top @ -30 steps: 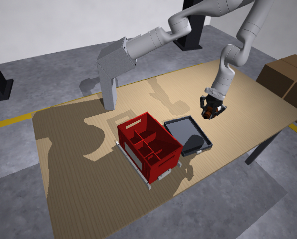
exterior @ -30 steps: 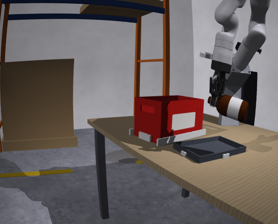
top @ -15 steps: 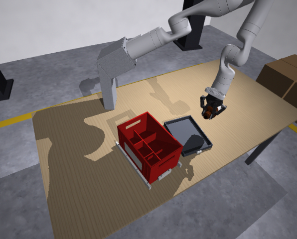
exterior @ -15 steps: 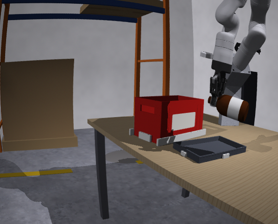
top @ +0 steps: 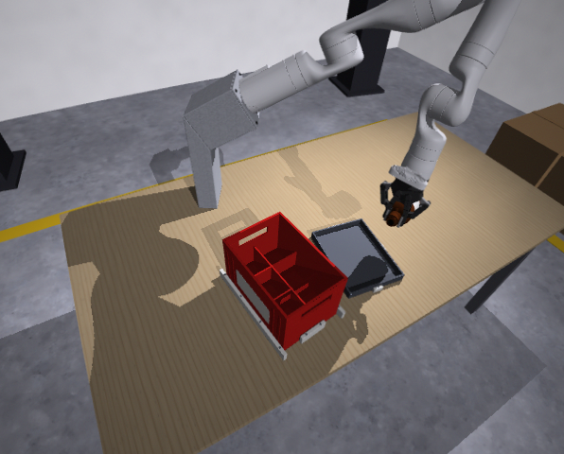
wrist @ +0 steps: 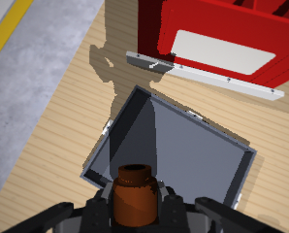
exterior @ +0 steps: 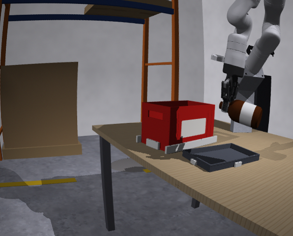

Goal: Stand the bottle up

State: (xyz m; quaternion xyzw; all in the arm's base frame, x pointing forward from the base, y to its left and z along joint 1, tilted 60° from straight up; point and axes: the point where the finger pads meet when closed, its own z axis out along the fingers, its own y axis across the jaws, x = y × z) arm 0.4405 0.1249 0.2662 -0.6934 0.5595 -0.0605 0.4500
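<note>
The brown bottle lies 4 cm to the left of my hand, 3 cm behind it and 1 cm below it. The rest, counted from my hand: dark grey tray (19 cm below, 5 cm to the right, 4 cm behind); red crate (33 cm to the right, 12 cm below, 2 cm ahead).
</note>
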